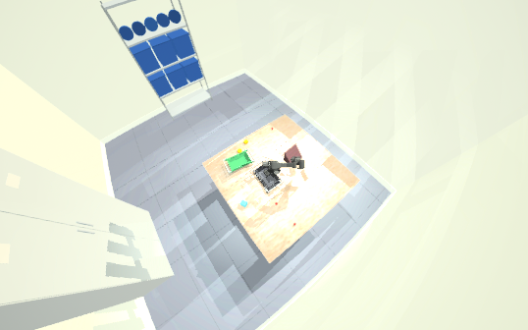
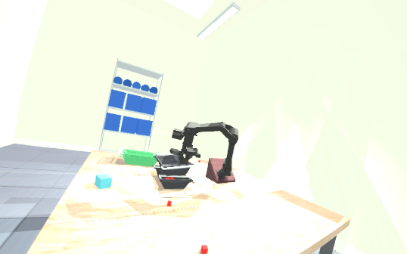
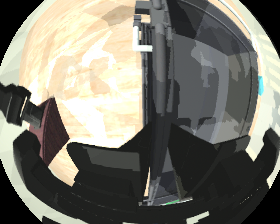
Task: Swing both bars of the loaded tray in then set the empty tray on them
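My gripper tip is now 7 cm short of the dark tray, 1 cm to the left of it and 2 cm below it. The rest, counted from my gripper tip: cyan cube: 42 cm ahead, 3 cm to the left, 7 cm below.
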